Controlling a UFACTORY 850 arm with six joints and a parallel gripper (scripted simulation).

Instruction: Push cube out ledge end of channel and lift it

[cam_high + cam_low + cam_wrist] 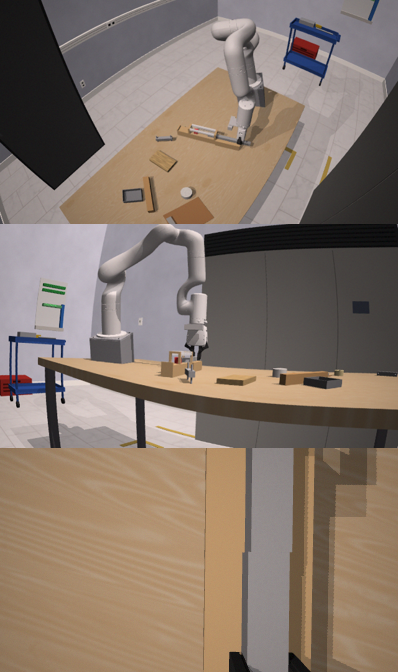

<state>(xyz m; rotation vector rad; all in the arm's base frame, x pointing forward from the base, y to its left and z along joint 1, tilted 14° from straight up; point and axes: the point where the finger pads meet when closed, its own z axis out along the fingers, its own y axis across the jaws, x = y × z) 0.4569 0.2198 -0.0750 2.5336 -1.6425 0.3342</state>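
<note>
Right now the red cube is 110 mm ahead of my hand, 270 mm to the right of it and 10 mm below it. From my hand the other things lie so: grey push rod (10 mm below); white puck (460 mm ahead, 20 mm to the right, 50 mm below); channel (100 mm ahead, 220 mm to the right, 10 mm below).
</note>
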